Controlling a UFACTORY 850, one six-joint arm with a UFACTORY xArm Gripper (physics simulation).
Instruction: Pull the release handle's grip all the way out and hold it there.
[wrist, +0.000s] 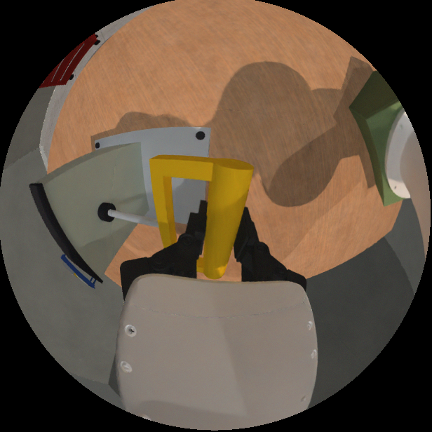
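The yellow grip (227, 215) of the release handle is a D-shaped frame with a thick round bar, in the middle of the wrist view. My gripper (220, 215) is shut on the round bar, with one black finger on each side of it. A light rod (132, 218) runs from the black collar (106, 212) on the pale green-grey housing (90, 200) to the grip's inner side, and a length of the rod shows between housing and grip. The rod's far end is hidden behind the grip.
The housing stands on a grey base plate (185, 142) with dark bolts, on the wooden table (165, 65). A green block (372, 130) with the arm's white round base part (397, 155) is at the right. A red slatted thing (70, 62) lies at the upper left, a blue item (77, 271) at the lower left.
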